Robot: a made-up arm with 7 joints.
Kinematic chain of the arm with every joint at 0, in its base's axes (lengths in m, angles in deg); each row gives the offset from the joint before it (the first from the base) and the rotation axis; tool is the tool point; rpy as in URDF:
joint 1: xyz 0 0 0.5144 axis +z
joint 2: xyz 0 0 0 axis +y
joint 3: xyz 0 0 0.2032 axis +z
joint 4: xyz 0.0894 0 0 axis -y
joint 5: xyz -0.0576 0 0.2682 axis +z
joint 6: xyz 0 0 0 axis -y
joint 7: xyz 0.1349 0 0 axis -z
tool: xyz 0 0 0 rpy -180 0 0
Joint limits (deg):
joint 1: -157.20..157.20
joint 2: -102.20..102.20
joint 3: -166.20..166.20
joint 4: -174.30..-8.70
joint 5: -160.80..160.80
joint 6: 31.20..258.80
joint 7: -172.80..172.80
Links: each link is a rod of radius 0.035 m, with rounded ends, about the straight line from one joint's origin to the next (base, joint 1, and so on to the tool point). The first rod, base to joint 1, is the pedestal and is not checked.
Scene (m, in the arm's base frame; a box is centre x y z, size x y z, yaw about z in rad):
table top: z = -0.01
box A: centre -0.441 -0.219 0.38 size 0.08 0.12 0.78 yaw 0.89
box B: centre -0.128 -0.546 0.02 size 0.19 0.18 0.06 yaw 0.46
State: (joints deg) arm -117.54 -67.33 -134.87 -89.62 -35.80 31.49 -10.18
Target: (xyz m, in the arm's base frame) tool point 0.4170 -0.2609 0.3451
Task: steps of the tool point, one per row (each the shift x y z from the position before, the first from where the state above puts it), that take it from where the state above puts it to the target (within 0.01 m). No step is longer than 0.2 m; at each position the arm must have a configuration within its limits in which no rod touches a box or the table.
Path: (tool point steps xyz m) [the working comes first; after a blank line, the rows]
Joints at the target: -15.91 42.23 -13.85 -93.41 -25.56 68.22 -10.18
Straight joint move there: touches box A.

1: -0.0784 -0.0566 0.0128
2: -0.0495 -0.0754 0.0093
3: -0.0161 -0.0810 0.0062
4: 0.0166 -0.0728 0.0043
5: 0.0430 -0.0531 0.0045
6: 0.0592 -0.0251 0.0075
7: -0.0851 -0.0524 0.0286
8: -0.0431 -0.0927 0.0438
9: 0.0166 -0.1125 0.0426
10: 0.0797 -0.1043 0.0269
11: 0.1305 -0.0675 0.0026
12: 0.1570 -0.0100 -0.0218
13: 0.1541 0.0546 -0.0383
14: 0.1248 0.1111 -0.0409

